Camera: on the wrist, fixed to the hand. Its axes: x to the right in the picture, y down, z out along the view.
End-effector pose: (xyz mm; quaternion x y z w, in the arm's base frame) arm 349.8 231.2 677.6 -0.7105 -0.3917 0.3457 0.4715
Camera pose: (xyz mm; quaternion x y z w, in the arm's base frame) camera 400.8 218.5 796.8 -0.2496 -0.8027 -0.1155 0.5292
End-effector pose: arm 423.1 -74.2 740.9 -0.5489 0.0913 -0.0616 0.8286
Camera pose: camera 401.4 -189.5 797.6 -0.5033 -0.3240 -0.6240 0.5023
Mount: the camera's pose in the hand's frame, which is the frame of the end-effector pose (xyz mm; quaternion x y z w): -2.6 -97.2 -86.7 -0.0644 -0.0028 -0.7099 0.7013
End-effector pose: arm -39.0 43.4 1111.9 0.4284 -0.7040 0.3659 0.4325
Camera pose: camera 76.7 85.4 1154.6 0.7734 -0.2144 -0.0970 0.5887
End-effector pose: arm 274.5 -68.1 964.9 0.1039 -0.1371 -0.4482 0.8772
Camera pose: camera 228.3 -116.9 853.3 0.1125 0.0040 -0.9462 0.3033
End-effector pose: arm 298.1 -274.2 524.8 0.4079 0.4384 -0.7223 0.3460
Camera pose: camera 240.7 -157.9 536.7 0.0495 -0.6426 0.7251 0.2426
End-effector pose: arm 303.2 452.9 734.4 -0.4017 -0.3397 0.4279 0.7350
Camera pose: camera 409.9 394.3 780.9 -0.0867 -0.5530 -0.2424 0.7924
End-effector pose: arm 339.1 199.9 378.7 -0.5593 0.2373 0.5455 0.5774
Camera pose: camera 454.5 142.0 395.9 -0.5963 -0.2674 -0.0105 0.7568
